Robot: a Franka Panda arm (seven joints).
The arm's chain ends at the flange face. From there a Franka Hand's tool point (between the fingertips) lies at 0.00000 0.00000 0.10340 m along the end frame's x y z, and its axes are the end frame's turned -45 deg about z.
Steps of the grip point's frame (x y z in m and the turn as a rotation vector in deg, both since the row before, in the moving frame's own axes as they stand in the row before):
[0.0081, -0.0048, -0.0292, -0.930, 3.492, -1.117]
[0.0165, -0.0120, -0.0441, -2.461, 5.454, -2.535]
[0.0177, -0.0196, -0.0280, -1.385, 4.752, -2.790]
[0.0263, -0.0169, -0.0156, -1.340, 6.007, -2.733]
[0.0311, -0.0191, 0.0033, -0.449, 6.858, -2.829]
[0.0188, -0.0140, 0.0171, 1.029, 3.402, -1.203]
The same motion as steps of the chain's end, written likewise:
[-0.0033, -0.0058, -0.0290, 1.812, 3.127, -1.117]
[-0.0068, -0.0161, -0.0435, 2.116, 5.597, -2.535]
[-0.0091, -0.0219, -0.0276, 2.381, 4.340, -2.790]
[-0.0026, -0.0244, -0.0150, 3.300, 5.195, -2.733]
[-0.0006, -0.0271, 0.0040, 4.532, 5.167, -2.829]
[0.0004, -0.0175, 0.0173, 3.133, 1.678, -1.203]

